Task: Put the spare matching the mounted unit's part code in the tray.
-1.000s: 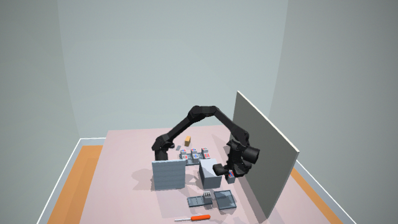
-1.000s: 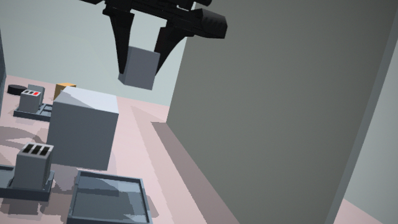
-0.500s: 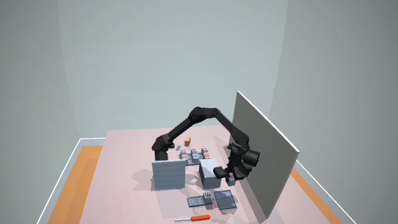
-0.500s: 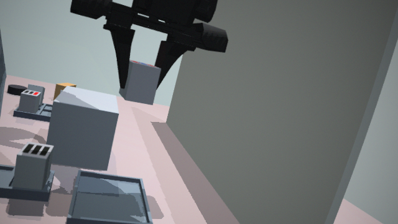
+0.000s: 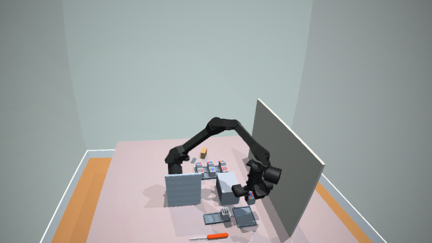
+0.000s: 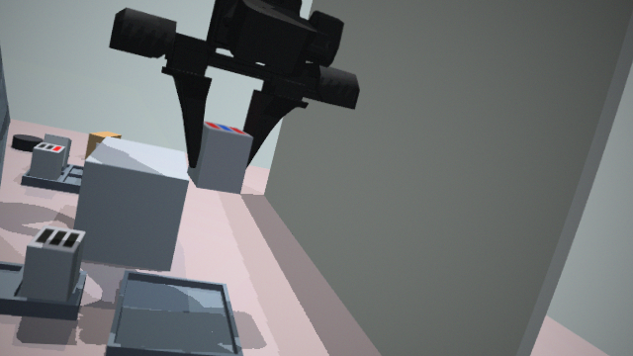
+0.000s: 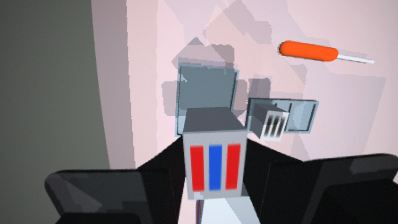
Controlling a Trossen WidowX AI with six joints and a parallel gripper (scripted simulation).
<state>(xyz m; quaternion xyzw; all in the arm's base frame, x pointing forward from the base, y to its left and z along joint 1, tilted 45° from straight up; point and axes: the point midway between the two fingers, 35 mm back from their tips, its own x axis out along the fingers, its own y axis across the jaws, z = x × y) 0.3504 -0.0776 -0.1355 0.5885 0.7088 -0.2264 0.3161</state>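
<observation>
Right now my gripper tip is 1 cm past the tray and 13 cm above it. From my gripper tip the other things lie so: grey box 7 cm behind, 19 cm to the left, 8 cm below; grey spare block 2 cm above; grey wall panel 17 cm ahead, 19 cm to the left, 9 cm above.
</observation>
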